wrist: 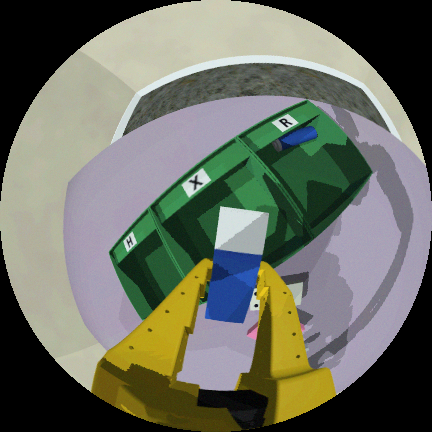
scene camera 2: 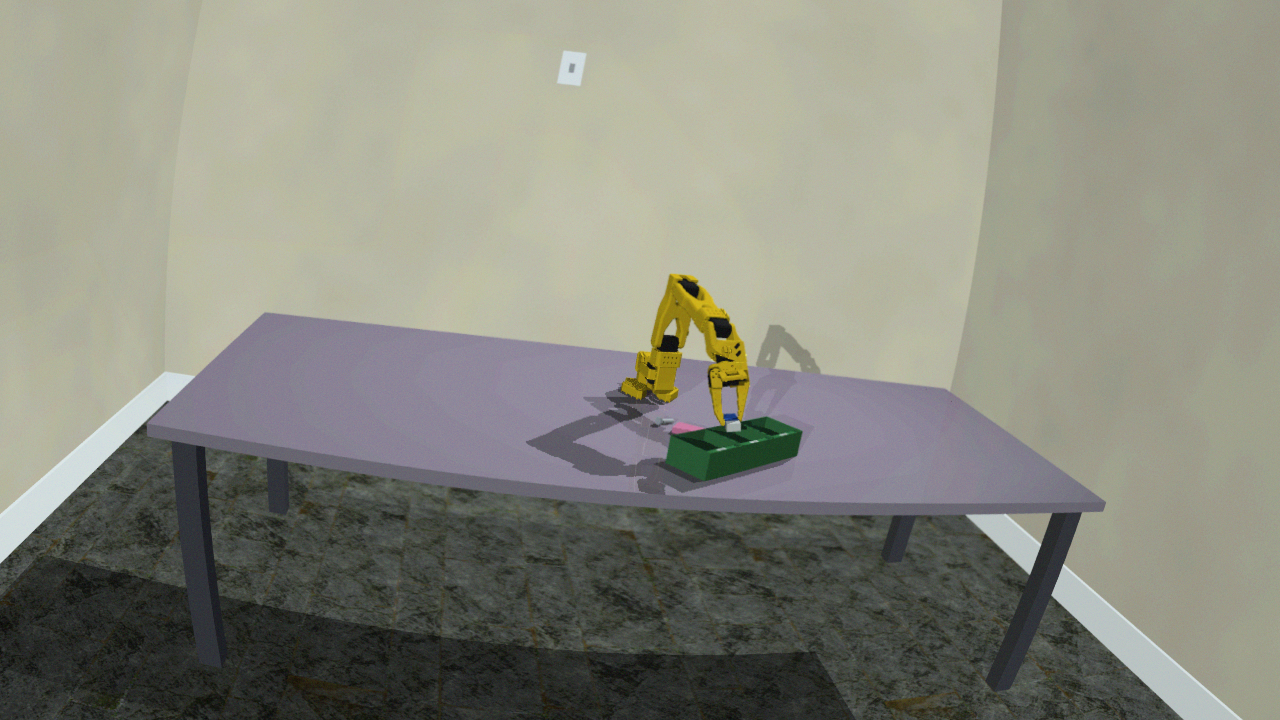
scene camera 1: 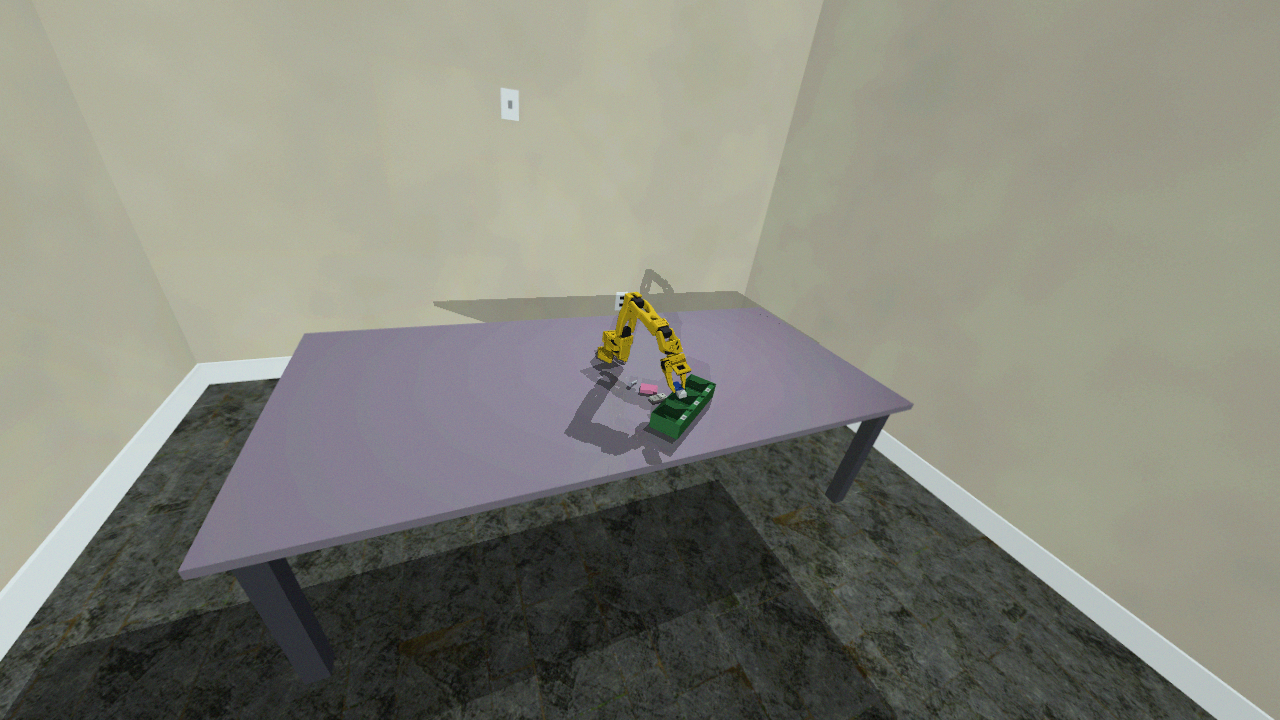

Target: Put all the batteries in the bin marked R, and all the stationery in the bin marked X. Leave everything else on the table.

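Frame: origin at the arm's base, x ahead, y left, z up, level; centimetres.
Where they show: hand at its tool point: [wrist: 212, 266] [scene camera 2: 737, 420] [scene camera 1: 682, 388]; arm's base at its link origin: [scene camera 2: 650, 396] [scene camera 1: 615, 358].
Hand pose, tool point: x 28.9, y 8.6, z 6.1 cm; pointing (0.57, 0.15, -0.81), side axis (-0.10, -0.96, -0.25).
Note:
Each offset is from my tool point to the top centre of the thing. Level surfaces: height alone.
My gripper [wrist: 234, 280] [scene camera 1: 677, 388] [scene camera 2: 729, 420] is shut on a blue and white eraser {dx -0.3, dy -1.0, dz +0.4 cm} [wrist: 232, 287] [scene camera 1: 681, 393] [scene camera 2: 732, 425]. The jaws press on the two sides of its blue part, and its white end points away from me. In the wrist view the eraser is drawn over the middle compartment, marked X, of the green bin block {dx +2.4, dy +0.2, dz -1.5 cm} [wrist: 239, 139] [scene camera 1: 667, 429] [scene camera 2: 707, 462]. A blue battery {dx +10.5, dy -6.2, dz -4.0 cm} [wrist: 298, 138] lies in the compartment marked R, along the wall under the label.
A pink block {dx -9.1, dy -5.4, dz -5.1 cm} [scene camera 1: 648, 388] [scene camera 2: 684, 428] [wrist: 253, 330] lies on the table {dz -6.1 cm} [scene camera 1: 402, 429] [scene camera 2: 402, 402] behind the bins. A pale dotted piece {dx -4.4, dy -4.5, dz -5.4 cm} [scene camera 1: 657, 397] [wrist: 256, 301] lies between it and the bins. A small grey item {dx -13.2, dy -8.9, dz -4.8 cm} [scene camera 1: 631, 385] [scene camera 2: 664, 420] lies nearer the arm's base. The third compartment is marked H.

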